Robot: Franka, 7 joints.
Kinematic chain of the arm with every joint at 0, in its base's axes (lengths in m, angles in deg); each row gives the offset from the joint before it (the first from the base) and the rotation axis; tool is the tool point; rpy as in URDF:
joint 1: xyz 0 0 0.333 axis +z
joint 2: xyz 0 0 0 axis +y
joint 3: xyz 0 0 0.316 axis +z
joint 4: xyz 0.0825 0 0 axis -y
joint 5: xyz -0.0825 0 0.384 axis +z
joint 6: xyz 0 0 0 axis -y
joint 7: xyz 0.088 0 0 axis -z
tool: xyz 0 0 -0.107 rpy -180 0 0
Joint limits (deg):
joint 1: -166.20..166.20
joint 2: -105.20..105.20
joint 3: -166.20..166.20
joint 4: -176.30..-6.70
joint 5: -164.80..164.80
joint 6: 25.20..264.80
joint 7: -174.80..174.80
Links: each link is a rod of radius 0.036 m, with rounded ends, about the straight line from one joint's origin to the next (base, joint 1, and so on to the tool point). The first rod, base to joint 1, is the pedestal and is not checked.
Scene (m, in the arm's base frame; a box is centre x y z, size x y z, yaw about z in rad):
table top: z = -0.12
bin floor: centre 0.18 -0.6 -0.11 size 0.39 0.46 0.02 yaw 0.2
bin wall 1: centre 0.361 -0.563 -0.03 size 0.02 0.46 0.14 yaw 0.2
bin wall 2: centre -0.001 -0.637 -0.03 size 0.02 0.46 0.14 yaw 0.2
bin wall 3: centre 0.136 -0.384 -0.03 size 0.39 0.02 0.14 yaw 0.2
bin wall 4: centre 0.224 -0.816 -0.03 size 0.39 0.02 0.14 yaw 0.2
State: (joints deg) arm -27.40 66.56 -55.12 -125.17 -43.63 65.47 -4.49
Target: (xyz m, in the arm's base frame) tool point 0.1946 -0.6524 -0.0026
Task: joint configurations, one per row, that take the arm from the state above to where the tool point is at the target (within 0.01 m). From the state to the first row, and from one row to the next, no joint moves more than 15 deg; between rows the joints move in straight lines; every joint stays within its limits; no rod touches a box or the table.
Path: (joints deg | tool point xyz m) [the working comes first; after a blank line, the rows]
Joints at the target: -36.38 89.44 -43.51 -67.52 -53.57 106.47 -4.49
Straight joint move there: clear.

1: -29.65 72.28 -52.22 -110.76 -46.11 75.72 -4.49 | -0.0314 -0.4961 0.1593
2: -31.89 78.00 -49.32 -96.34 -48.60 85.97 -4.49 | 0.0302 -0.5704 0.1051
3: -34.14 83.72 -46.41 -81.93 -51.08 96.22 -4.49 | 0.1074 -0.6237 0.0493
4: -36.38 89.44 -43.51 -67.52 -53.57 106.47 -4.49 | 0.1946 -0.6524 -0.0026

